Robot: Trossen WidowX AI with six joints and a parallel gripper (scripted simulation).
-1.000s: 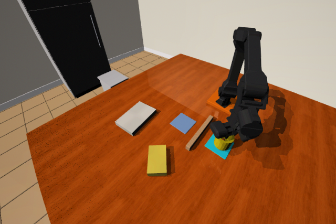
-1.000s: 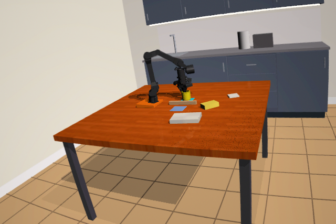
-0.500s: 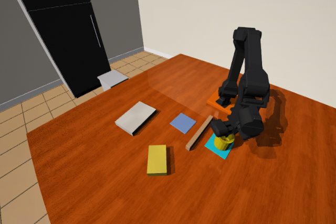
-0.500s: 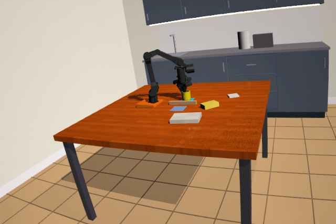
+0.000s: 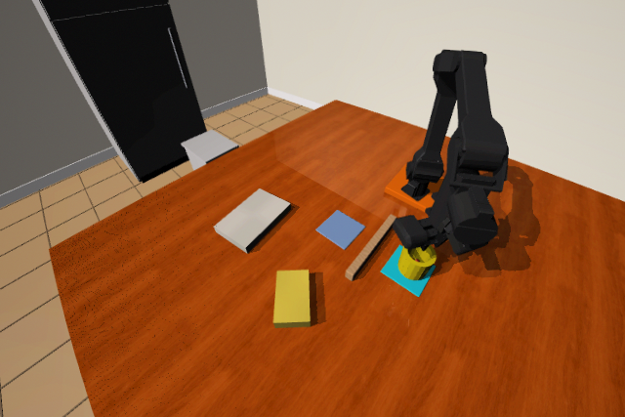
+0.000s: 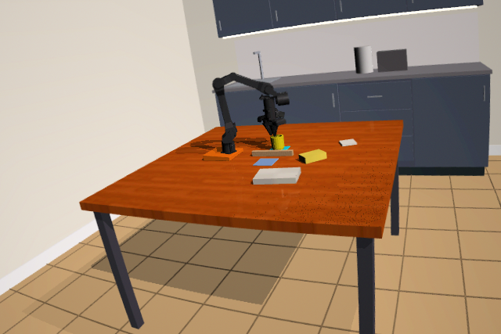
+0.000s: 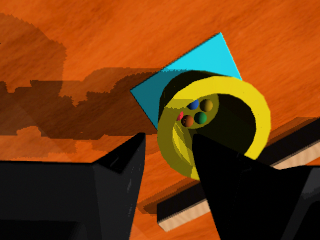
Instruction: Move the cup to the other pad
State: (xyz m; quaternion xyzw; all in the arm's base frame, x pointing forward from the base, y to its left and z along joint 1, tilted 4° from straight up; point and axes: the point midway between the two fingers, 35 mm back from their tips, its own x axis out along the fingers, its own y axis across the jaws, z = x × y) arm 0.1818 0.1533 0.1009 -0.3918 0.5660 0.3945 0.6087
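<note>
Now: gripper tip 40 mm above the yellow cup, 20 mm short of it and 10 mm to the left of it. From my gripper tip the other things lie so: cyan pad: 80 mm below, 30 mm ahead, 10 mm to the right; then pale blue pad: 200 mm to the right, 80 mm below, 80 mm ahead; then wooden bar: 100 mm to the right, 70 mm below, 50 mm ahead.
</note>
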